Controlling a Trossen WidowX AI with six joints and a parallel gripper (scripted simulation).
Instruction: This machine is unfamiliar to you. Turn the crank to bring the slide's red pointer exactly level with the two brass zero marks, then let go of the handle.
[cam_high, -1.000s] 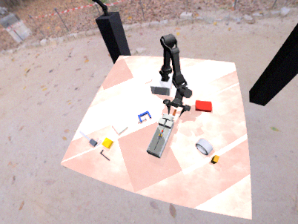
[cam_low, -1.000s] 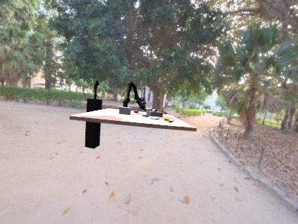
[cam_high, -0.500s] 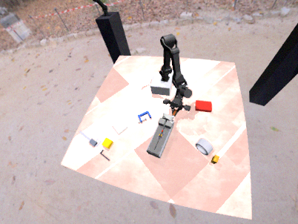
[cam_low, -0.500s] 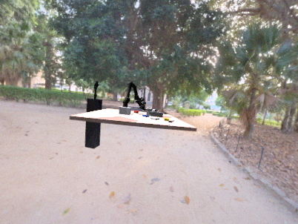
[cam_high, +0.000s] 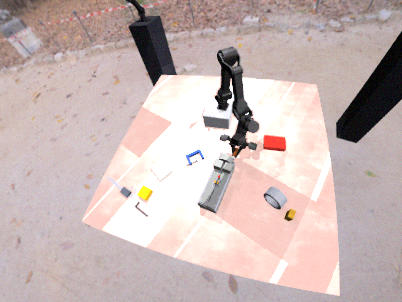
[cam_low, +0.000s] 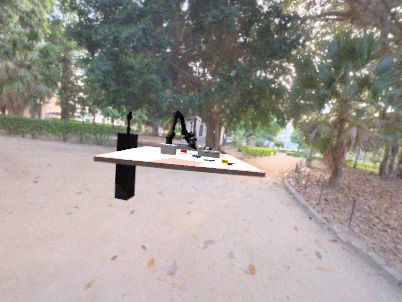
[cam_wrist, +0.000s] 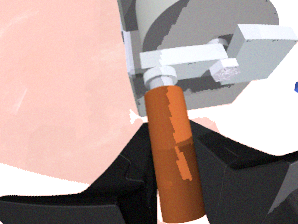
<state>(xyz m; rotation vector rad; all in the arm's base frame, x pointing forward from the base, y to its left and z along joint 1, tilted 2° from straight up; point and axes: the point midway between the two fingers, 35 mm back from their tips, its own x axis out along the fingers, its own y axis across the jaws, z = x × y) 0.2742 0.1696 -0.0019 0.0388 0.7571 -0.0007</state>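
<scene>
My gripper tip is now 130 mm short of the red pointer, 30 mm to the left of it and 20 mm below it. Round my gripper tip: white tile 180 mm ahead, 370 mm to the right, 50 mm below; crank handle 20 mm behind, 20 mm above; red block 190 mm behind, 180 mm to the left, 50 mm below.
</scene>
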